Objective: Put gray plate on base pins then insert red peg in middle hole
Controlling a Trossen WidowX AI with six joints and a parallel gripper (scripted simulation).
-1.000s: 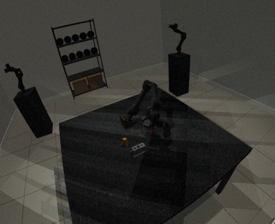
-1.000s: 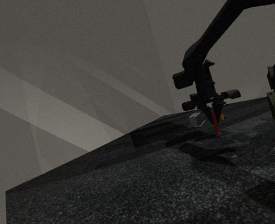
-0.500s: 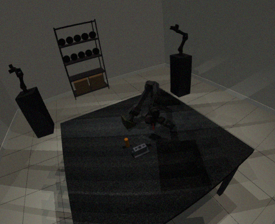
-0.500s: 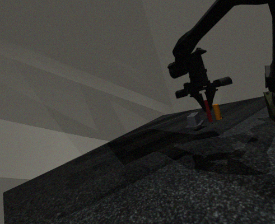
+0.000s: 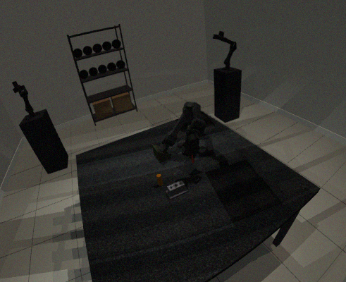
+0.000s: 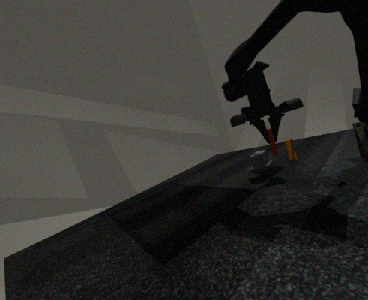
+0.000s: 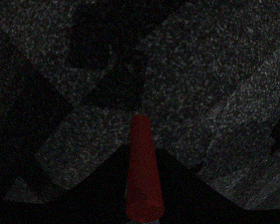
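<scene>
The gray plate is 11 cm ahead of my gripper tip, 17 cm to the right of it and 7 cm below it. The rest, counted from my gripper tip: orange cylinder 24 cm to the right, 7 cm below; red peg right at my gripper tip; base 11 cm ahead, 17 cm to the right, 10 cm below.
</scene>
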